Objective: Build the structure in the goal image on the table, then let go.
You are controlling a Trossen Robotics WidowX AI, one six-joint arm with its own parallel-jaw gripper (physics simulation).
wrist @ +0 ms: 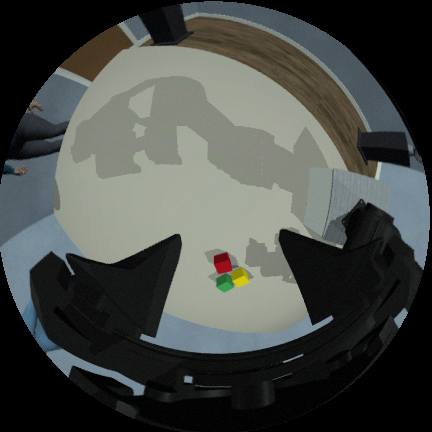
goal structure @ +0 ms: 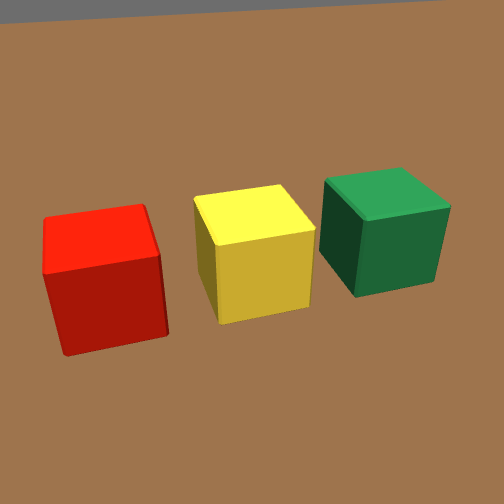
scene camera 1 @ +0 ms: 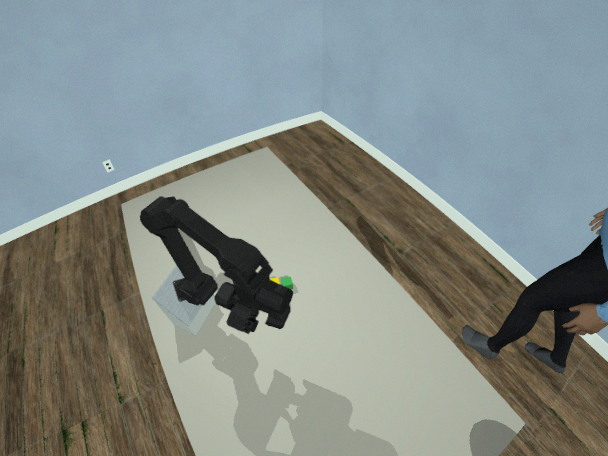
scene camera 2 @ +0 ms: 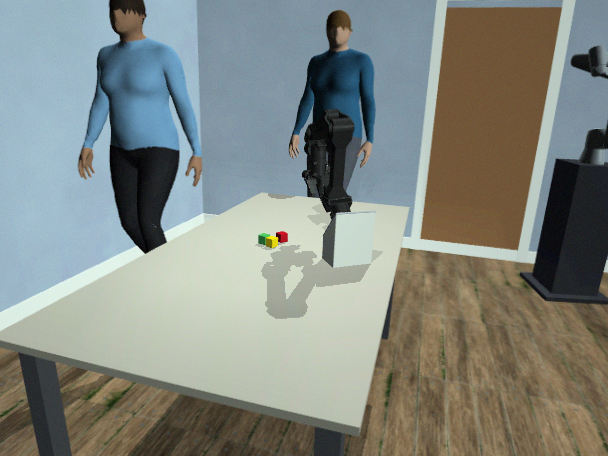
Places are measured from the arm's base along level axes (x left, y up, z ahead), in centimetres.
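Where they show: gripper, fingertip midpoint: (wrist: 231, 237) (scene camera 2: 317, 199); arm's base, origin of the base link: (wrist: 359, 222) (scene camera 1: 185, 288) (scene camera 2: 344, 222).
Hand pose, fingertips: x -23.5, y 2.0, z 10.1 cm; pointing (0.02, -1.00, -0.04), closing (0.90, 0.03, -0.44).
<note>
Things, the pixels of their top centre, and the offset from my fingertips. Level surfaces: height alone.
- red cube, middle of its top: (wrist: 222, 267) (scene camera 2: 281, 232) dz +12.8, dx +6.3, dy -12.4 cm
- yellow cube, middle of its top: (wrist: 240, 281) (scene camera 1: 274, 281) (scene camera 2: 271, 237) dz +15.7, dx +12.6, dy -12.4 cm
- green cube, middle of its top: (wrist: 224, 287) (scene camera 1: 286, 281) (scene camera 2: 264, 234) dz +19.0, dx +9.9, dy -12.4 cm
- table, its level: dy -15.7 cm
A red cube (scene camera 2: 282, 237) (wrist: 222, 263), a yellow cube (scene camera 2: 271, 242) (wrist: 240, 277) (scene camera 1: 275, 281) and a green cube (scene camera 2: 263, 238) (wrist: 225, 283) (scene camera 1: 286, 282) sit close together on the table (scene camera 1: 320, 320) (scene camera 2: 200, 300) (wrist: 200, 200). The yellow and green cubes are side by side, touching or almost touching. The red cube is a little apart from them. In scene camera 1 the arm hides the red cube and part of the yellow one. My gripper (wrist: 231, 237) is open and empty, held above the table, with the cubes below and between its fingers in the wrist view.
The arm stands on a pale wedge-shaped base block (scene camera 1: 175, 305) (scene camera 2: 354, 239) (wrist: 345, 200) near the table's long edge. Two people (scene camera 2: 145, 100) (scene camera 2: 342, 80) stand beyond the table. A dark pedestal (scene camera 2: 570, 230) with another arm stands off to the right in scene camera 2.
</note>
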